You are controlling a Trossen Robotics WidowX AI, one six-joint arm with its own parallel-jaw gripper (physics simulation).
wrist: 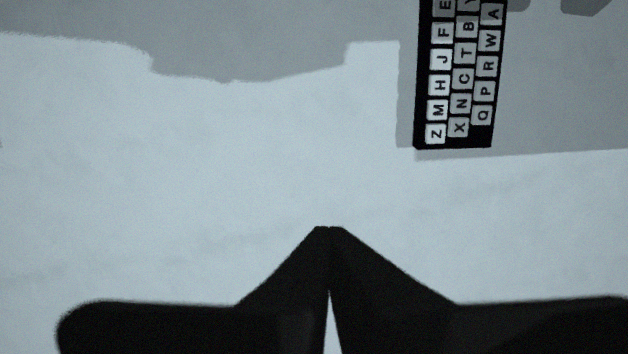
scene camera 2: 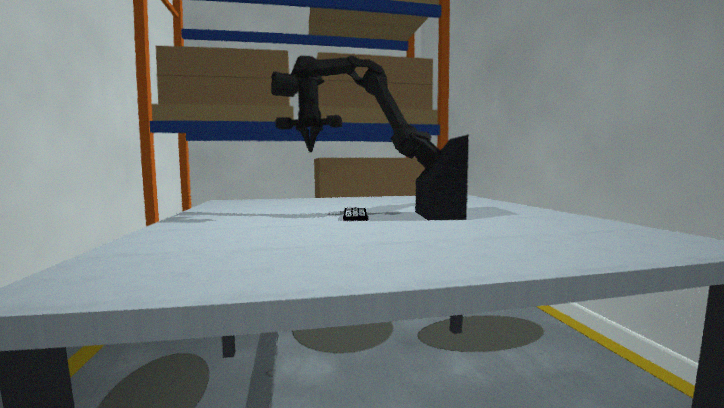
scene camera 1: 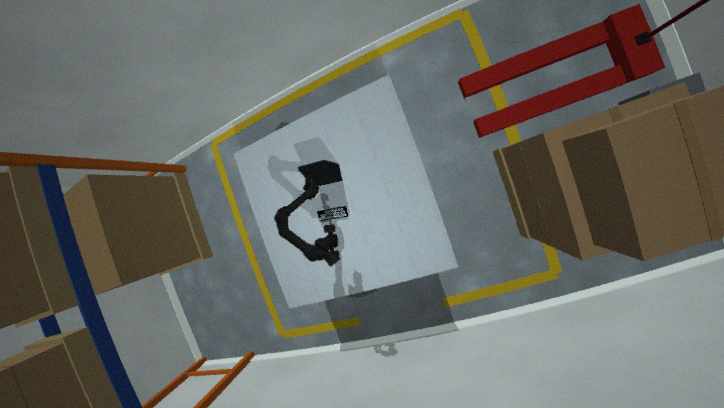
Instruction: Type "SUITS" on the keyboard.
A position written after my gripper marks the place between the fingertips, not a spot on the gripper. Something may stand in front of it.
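I see my gripper point(scene camera 2: 310, 152), and the wrist view gives me the gripper point(wrist: 327, 239) as well. There is also a black keyboard point(wrist: 479, 136) in what I see.
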